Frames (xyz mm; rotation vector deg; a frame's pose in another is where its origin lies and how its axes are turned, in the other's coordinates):
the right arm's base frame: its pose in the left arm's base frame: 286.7 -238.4 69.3 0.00 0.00 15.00
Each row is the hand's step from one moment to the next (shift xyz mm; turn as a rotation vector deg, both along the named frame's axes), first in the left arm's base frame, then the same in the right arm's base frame.
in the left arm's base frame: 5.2 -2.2 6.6 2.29 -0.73 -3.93
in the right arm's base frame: 4.5 -3.5 6.6 2.02 -1.30 -3.93
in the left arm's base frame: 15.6 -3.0 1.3 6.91 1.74 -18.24
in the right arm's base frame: 14.3 -6.9 1.3 7.12 -0.11 -18.24
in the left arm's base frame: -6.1 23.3 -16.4 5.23 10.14 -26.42
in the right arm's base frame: 0.1 24.1 -16.4 7.68 8.44 -26.42
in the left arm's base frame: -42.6 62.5 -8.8 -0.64 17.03 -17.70
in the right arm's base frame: -25.0 71.4 -8.8 3.79 16.62 -17.70
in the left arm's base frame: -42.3 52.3 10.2 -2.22 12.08 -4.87
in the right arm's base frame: -27.3 61.5 10.2 0.98 12.24 -4.87
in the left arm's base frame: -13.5 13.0 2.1 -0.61 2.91 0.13
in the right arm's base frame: -9.7 16.1 2.1 0.16 2.97 0.13
